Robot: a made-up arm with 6 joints.
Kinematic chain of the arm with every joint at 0, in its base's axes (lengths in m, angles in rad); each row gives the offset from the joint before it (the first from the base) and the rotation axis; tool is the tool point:
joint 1: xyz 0 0 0.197 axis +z
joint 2: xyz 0 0.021 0 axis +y
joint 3: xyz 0 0 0.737 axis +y
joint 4: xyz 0 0 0.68 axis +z
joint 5: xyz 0 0 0 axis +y
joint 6: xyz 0 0 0.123 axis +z
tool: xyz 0 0 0
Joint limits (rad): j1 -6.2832..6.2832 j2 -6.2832..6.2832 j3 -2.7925..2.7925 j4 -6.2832..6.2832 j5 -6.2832..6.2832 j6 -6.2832..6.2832
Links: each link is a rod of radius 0.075 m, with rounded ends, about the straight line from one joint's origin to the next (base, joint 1, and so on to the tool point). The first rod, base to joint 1, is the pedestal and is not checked.
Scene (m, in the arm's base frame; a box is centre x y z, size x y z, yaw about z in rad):
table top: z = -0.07
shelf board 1: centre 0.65 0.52 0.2 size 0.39 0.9 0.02 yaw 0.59
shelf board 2: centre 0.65 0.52 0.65 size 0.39 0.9 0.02 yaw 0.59
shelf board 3: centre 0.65 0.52 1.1 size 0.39 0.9 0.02 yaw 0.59
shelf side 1: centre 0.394 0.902 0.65 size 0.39 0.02 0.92 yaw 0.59
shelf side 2: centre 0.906 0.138 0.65 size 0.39 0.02 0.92 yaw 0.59
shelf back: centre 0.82 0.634 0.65 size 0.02 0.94 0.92 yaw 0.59
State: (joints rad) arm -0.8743 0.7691 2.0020 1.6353 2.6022 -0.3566
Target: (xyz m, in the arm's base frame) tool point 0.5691 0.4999 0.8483
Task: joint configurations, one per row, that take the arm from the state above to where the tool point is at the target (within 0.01 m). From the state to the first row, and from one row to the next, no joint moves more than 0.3 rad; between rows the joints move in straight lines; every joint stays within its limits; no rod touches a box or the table.
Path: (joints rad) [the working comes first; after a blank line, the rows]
Joints at the target: 0.5847 0.2266 1.4745 1.6895 2.4084 -0.3566
Straight joint move there: touches shelf board 2, shelf side 2.

1: -0.6618 0.4718 2.0699 1.5150 2.4618 -0.4961
2: -0.4494 0.1744 2.1378 1.3946 2.3213 -0.6356
3: -0.2369 -0.1229 2.2056 1.2743 2.1809 -0.7750
4: -0.0245 -0.4203 2.2735 1.1539 2.0404 -0.9145
5: 0.1852 -0.3668 2.1635 1.3131 2.1981 -0.7285
6: 0.3948 -0.3134 2.0535 1.4724 2.3557 -0.5426
7: 0.6045 -0.2599 1.9434 1.6316 2.5134 -0.3566
8: 0.5946 -0.0166 1.7090 1.6605 2.4609 -0.3566
9: 0.5847 0.2266 1.4745 1.6895 2.4084 -0.3566

